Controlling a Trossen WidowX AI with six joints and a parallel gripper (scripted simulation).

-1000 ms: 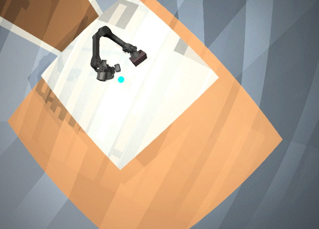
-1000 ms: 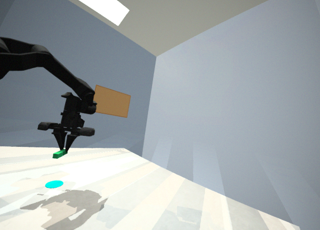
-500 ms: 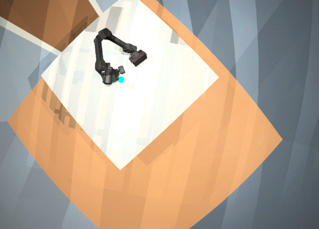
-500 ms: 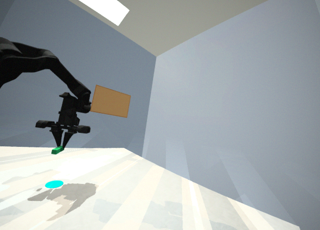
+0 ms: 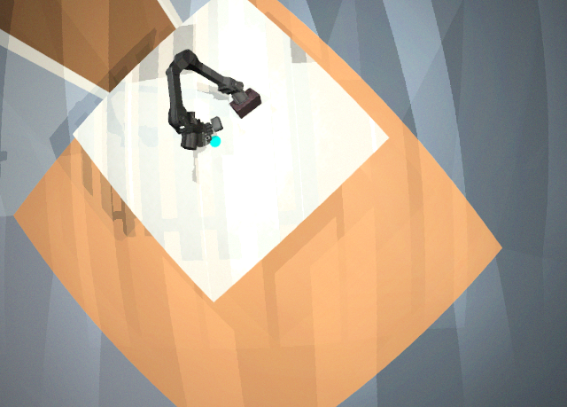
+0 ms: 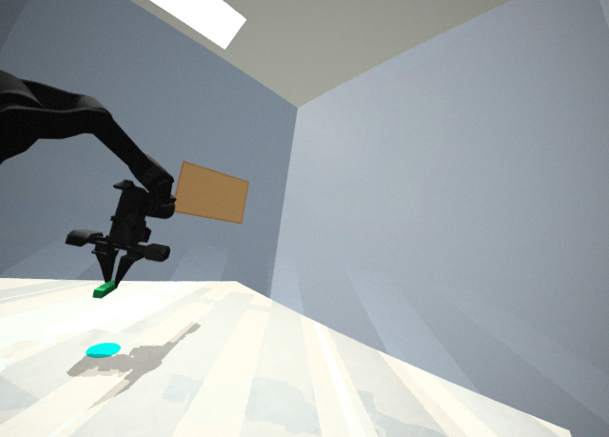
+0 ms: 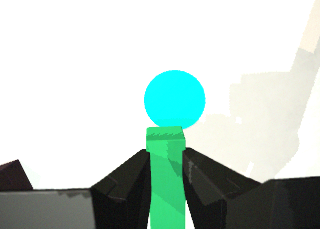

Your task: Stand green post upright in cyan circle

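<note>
My gripper tip is now 140 mm above the cyan circle and 10 mm short of it. The rest, counted from my gripper tip: green post (20 mm to the right, 10 mm behind).
</note>
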